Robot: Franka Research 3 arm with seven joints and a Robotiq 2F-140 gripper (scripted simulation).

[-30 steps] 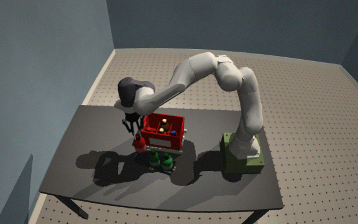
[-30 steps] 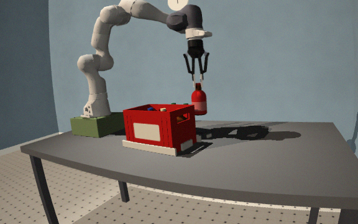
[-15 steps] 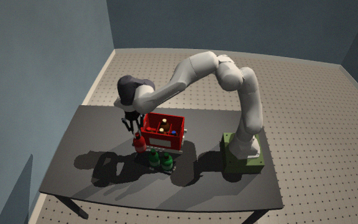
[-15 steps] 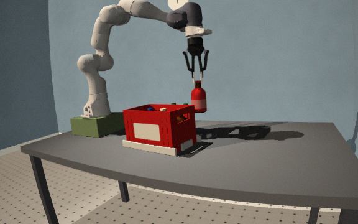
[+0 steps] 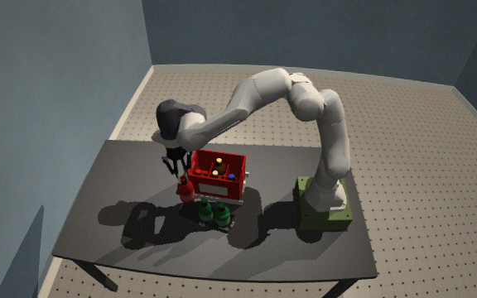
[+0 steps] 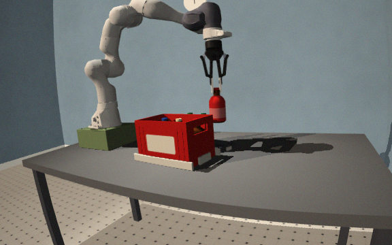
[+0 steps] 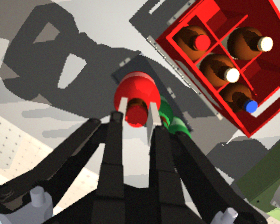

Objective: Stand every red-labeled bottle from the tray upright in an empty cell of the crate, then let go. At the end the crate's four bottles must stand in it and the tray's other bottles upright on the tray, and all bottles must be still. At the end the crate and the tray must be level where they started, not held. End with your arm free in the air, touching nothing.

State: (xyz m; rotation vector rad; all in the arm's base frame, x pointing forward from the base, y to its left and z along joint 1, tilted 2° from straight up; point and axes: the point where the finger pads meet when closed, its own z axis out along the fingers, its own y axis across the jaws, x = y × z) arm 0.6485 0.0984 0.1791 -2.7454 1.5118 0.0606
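Now: hand 90 mm above the red-labeled bottle. The rest, counted from my hand: red crate 110 mm behind, 190 mm to the right, 210 mm below.
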